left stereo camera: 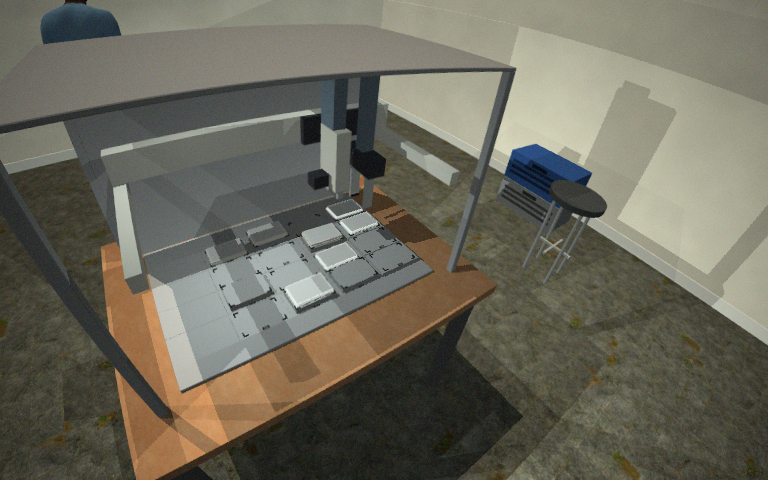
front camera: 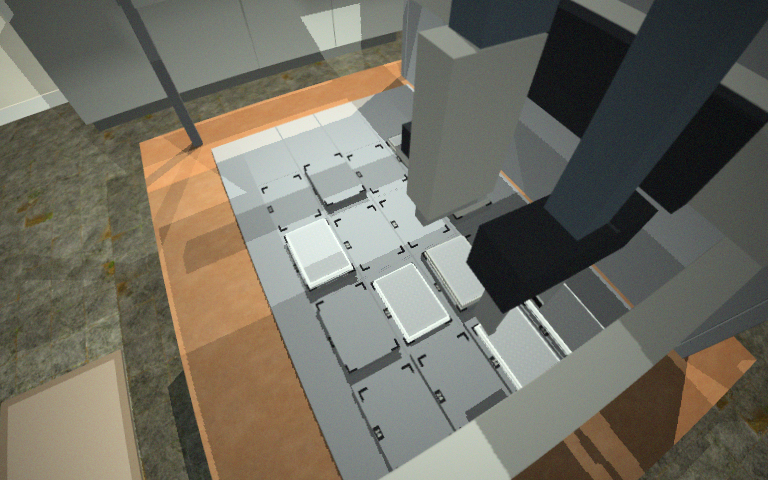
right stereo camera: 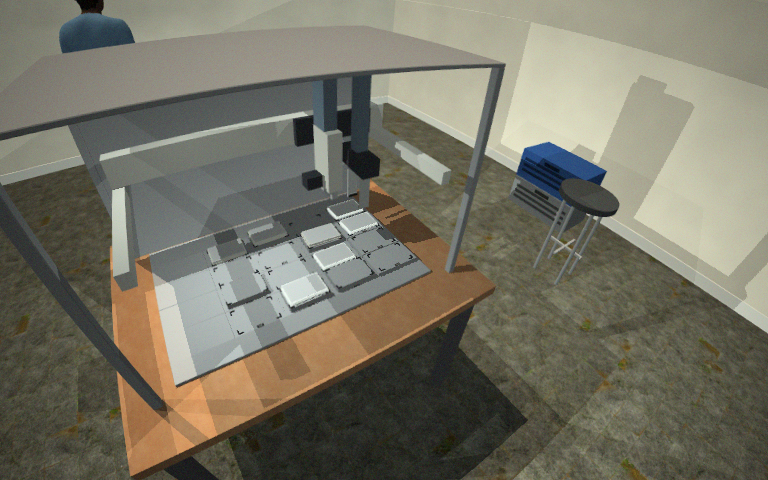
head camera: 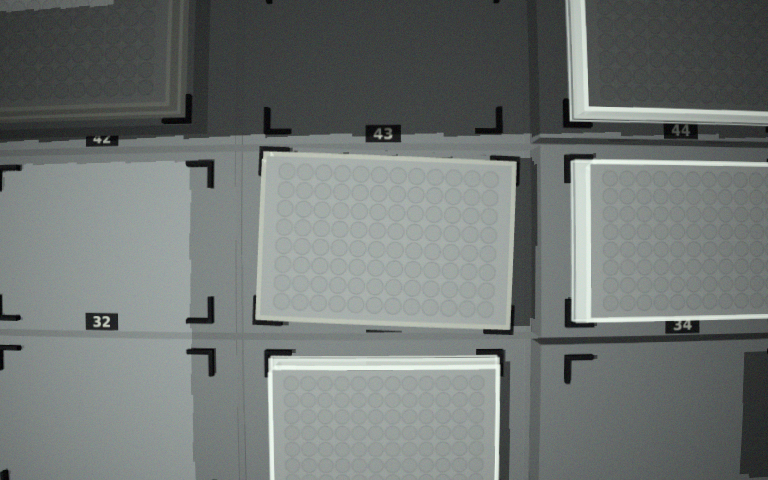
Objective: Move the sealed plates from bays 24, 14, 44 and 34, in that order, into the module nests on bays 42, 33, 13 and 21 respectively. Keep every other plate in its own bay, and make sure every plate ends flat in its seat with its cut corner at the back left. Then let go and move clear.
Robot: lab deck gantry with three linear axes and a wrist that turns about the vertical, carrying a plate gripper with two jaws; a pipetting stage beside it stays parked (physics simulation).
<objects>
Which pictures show my gripper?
The left stereo camera view, the front camera view and the right stereo camera view only.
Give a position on a sealed plate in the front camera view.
570, 324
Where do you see a bay 14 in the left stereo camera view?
388, 258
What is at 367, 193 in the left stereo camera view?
My gripper.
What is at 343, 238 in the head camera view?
A sealed plate.
</objects>
